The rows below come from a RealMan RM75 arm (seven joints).
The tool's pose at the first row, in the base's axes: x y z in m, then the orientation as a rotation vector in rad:
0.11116, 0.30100, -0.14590, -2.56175, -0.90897, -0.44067
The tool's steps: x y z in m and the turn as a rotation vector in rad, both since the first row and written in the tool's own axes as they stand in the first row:
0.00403, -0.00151, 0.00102, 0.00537, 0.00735, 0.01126
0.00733, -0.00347, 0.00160, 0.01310, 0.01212, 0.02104
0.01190, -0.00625, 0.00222, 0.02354, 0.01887, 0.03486
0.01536, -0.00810, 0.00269, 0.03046, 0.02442, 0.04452
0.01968, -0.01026, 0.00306, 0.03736, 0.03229, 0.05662
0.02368, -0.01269, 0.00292, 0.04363, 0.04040, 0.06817
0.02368, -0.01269, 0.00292, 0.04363, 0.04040, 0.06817
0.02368, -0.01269, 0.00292, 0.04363, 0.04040, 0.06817
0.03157, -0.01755, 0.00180, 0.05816, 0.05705, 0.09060
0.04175, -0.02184, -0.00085, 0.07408, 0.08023, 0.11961
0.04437, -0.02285, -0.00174, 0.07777, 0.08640, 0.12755
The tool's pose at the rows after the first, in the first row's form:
0.11333, 0.30468, -0.14476, -2.55749, -0.89154, -0.44351
0.11459, 0.30810, -0.14342, -2.55168, -0.87701, -0.44222
0.11626, 0.31280, -0.14139, -2.54379, -0.85656, -0.44068
0.11769, 0.31617, -0.13991, -2.53817, -0.84202, -0.44082
0.11955, 0.32018, -0.13792, -2.53222, -0.82354, -0.44309
0.12090, 0.32398, -0.13554, -2.52646, -0.80574, -0.44611
0.12090, 0.32398, -0.13554, -2.52646, -0.80574, -0.44611
0.12090, 0.32398, -0.13554, -2.52646, -0.80574, -0.44611
0.12340, 0.33114, -0.13010, -2.51248, -0.77108, -0.45166
0.12772, 0.33841, -0.12251, -2.49568, -0.72597, -0.46218
0.12886, 0.34012, -0.12040, -2.49165, -0.71372, -0.46516

